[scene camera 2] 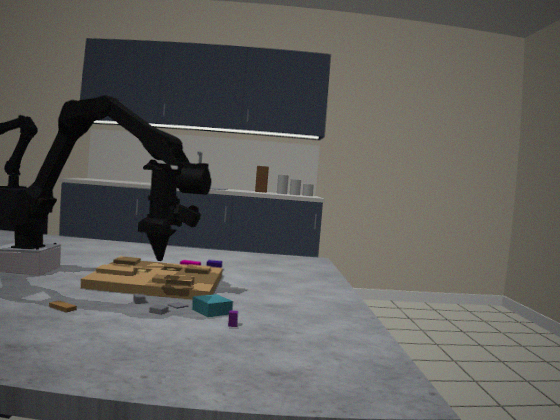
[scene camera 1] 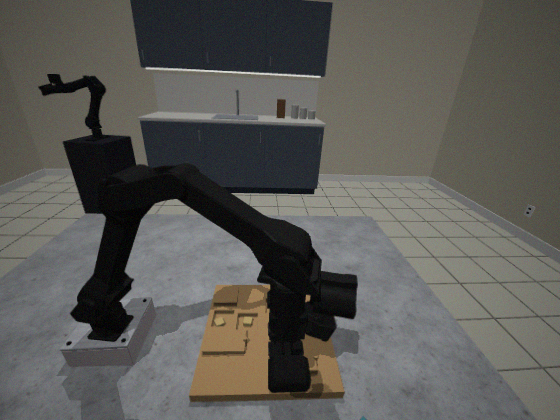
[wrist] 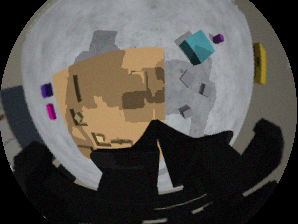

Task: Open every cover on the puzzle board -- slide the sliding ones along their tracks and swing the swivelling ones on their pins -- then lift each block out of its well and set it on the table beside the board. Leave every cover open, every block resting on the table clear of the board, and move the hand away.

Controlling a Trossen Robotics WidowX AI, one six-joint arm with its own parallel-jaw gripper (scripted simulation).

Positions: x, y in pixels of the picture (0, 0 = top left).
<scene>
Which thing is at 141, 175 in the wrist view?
My gripper.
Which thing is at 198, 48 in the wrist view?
A teal box.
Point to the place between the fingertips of my gripper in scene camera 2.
At 159, 260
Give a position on a teal box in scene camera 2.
At 209, 305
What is my gripper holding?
Nothing.
</scene>
